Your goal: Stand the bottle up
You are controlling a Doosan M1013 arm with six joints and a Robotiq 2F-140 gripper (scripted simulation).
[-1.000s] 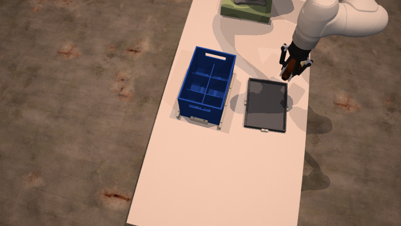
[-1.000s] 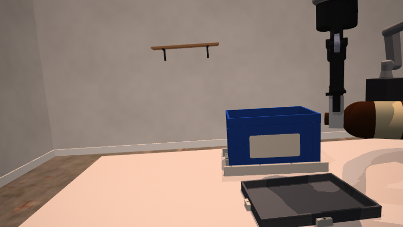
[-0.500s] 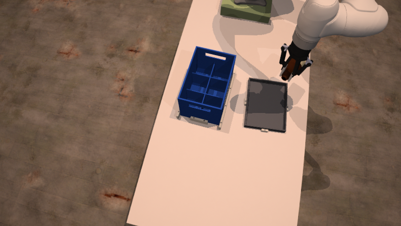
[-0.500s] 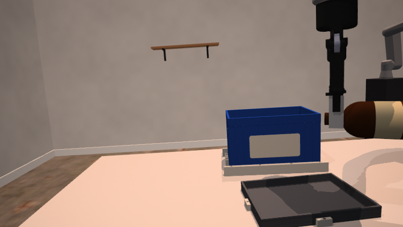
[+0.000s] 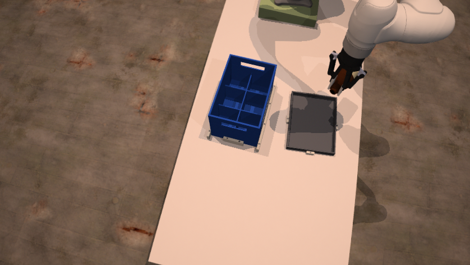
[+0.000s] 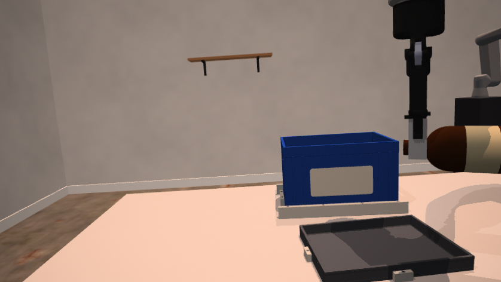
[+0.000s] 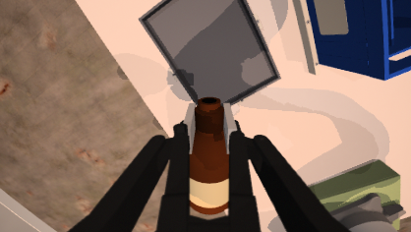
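The brown bottle lies 40 mm behind my hand, 30 mm to the left of it and 20 mm below it. The rest, counted from my hand: blue crate (330 mm to the right, 140 mm below, 10 mm behind); dark grey tray (210 mm below, 50 mm to the right, 50 mm ahead).
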